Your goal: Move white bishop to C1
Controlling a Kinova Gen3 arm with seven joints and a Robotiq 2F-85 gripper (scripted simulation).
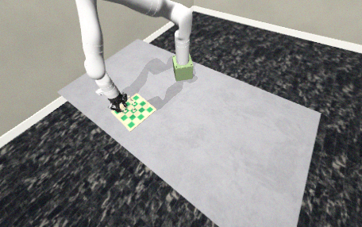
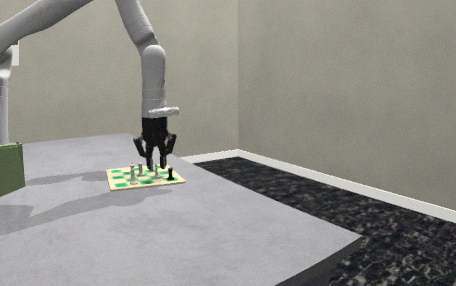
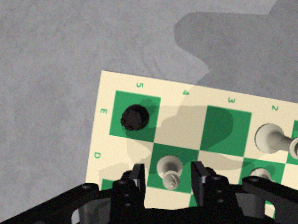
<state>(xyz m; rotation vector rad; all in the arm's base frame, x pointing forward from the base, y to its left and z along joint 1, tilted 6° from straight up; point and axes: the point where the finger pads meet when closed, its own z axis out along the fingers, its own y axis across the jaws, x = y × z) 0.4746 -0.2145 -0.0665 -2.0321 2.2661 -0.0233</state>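
The black piece lies 40 mm to the right of my hand, 30 mm below it and 20 mm ahead of it. The rest, counted from my hand: crowned white chess piece (90 mm behind, 10 mm to the right, 10 mm below).
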